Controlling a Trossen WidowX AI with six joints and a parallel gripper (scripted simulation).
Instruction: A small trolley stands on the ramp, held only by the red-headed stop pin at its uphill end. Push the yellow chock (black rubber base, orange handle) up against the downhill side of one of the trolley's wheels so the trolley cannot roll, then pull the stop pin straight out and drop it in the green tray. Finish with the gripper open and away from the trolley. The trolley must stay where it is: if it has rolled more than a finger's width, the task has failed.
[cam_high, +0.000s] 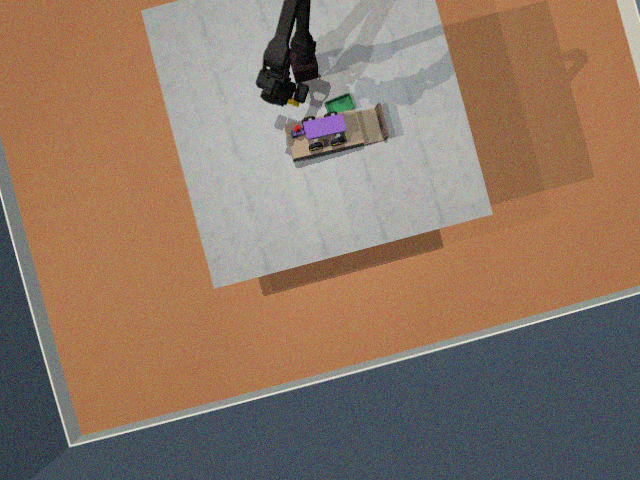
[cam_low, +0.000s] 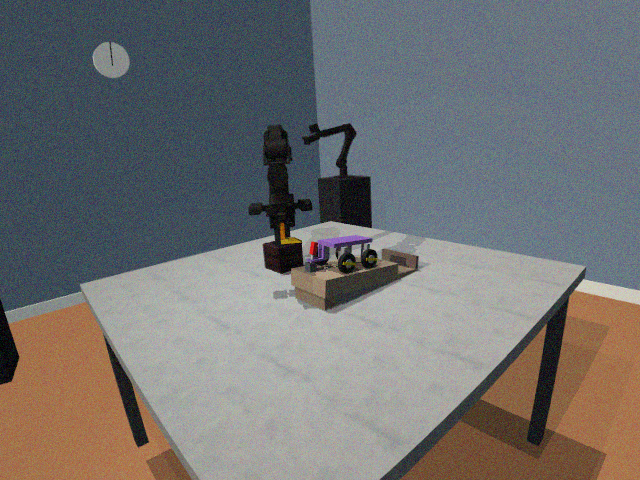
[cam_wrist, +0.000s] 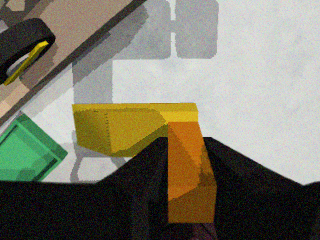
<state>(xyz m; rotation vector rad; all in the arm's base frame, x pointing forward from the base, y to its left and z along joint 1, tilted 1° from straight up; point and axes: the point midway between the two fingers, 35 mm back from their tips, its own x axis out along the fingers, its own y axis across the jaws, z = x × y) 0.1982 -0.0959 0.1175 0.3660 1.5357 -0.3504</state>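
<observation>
The yellow chock lies 2 cm to the left of my gripper tip, 1 cm below it and 1 cm ahead of it. Also, from my gripper tip: purple trolley 14 cm to the left, 13 cm ahead, 6 cm below; raised brown end wall 40 cm to the left, 15 cm below, 9 cm ahead; red-headed stop pin 12 cm ahead, 4 cm below, 3 cm to the left.
</observation>
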